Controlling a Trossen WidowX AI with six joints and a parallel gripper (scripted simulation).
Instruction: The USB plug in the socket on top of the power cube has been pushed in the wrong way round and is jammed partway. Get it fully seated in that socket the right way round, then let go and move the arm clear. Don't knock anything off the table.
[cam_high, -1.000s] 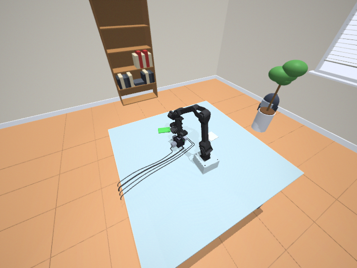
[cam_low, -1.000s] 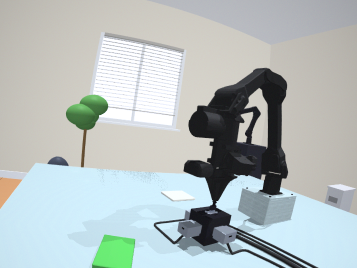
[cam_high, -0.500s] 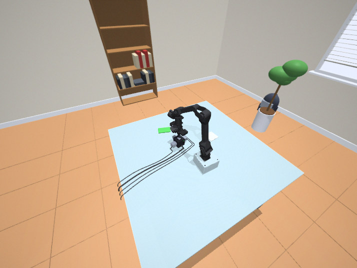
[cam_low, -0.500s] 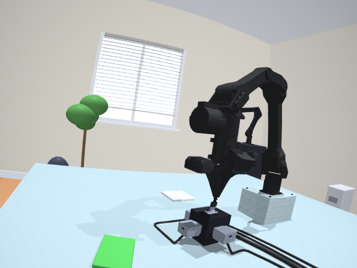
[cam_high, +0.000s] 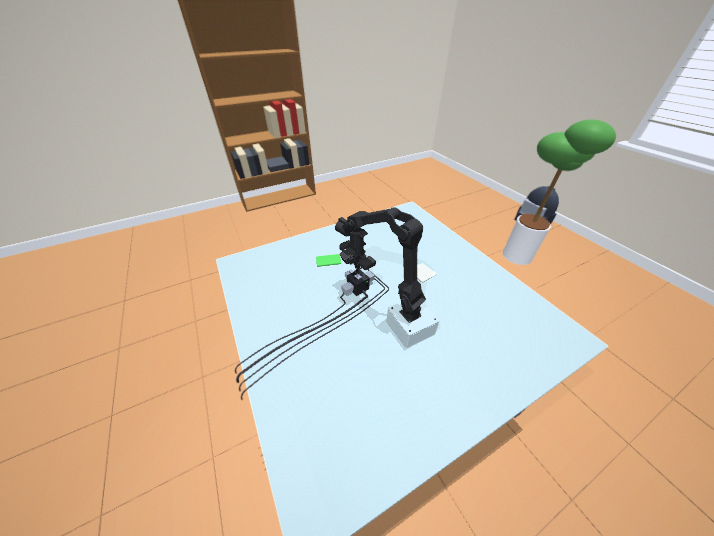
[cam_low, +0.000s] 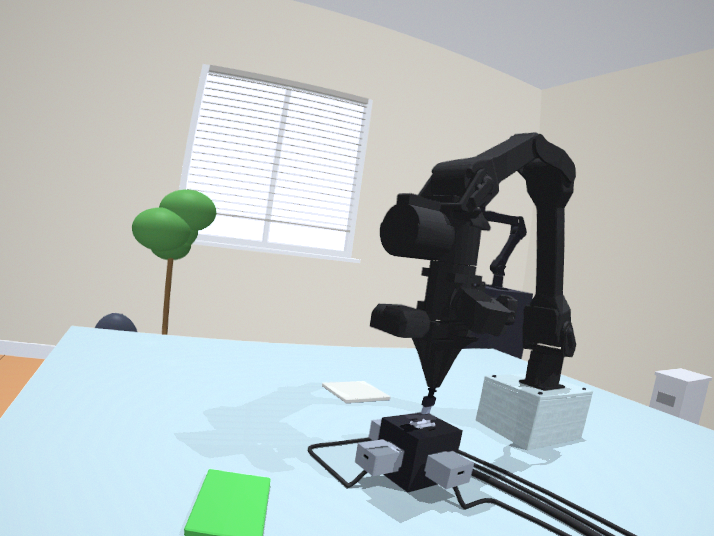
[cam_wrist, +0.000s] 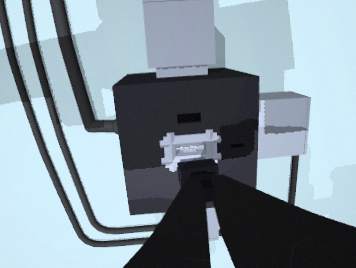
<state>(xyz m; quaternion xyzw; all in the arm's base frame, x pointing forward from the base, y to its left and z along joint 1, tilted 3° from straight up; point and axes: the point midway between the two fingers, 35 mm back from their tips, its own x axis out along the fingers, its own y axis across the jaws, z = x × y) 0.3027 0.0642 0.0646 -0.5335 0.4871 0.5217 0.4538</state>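
The USB socket is 10 mm to the right of my gripper tip and 60 mm below it. The rest, counted from my gripper tip: green block: 250 mm ahead, 20 mm to the left, 120 mm below; grey USB plug: 20 mm below; white flat pad: 80 mm behind, 340 mm to the right, 120 mm below.
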